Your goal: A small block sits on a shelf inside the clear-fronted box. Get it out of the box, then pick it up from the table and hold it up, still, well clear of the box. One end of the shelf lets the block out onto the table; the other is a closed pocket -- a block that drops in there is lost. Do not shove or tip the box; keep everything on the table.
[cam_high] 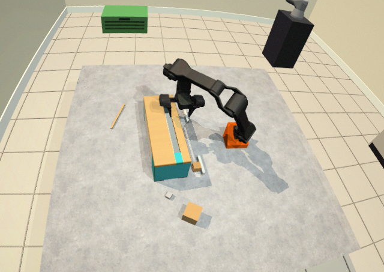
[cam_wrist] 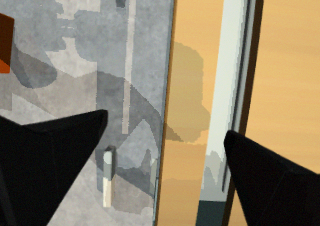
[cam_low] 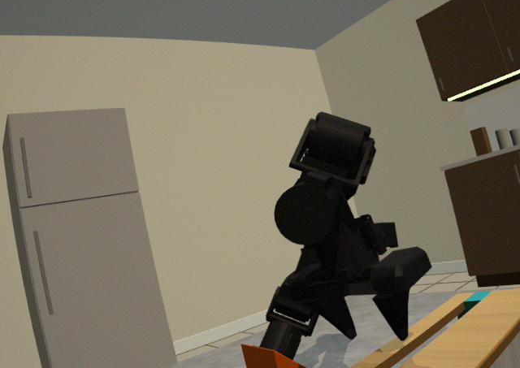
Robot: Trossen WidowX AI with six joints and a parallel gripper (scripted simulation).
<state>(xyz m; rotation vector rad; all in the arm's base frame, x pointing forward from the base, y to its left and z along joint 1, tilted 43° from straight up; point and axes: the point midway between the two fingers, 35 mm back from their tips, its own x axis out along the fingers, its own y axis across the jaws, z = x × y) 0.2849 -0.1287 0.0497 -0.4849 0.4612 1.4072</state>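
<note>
Now: gripper tip 60 mm past the small block, 190 mm to the right of it and 130 mm above it. Also, from my gripper tip: thin wooden stick: 280 mm ahead, 160 mm to the right, 140 mm below; tiny grey cube: 80 mm ahead, 300 mm to the left, 130 mm below; long box: 30 mm ahead, 30 mm to the left, 80 mm below.
</note>
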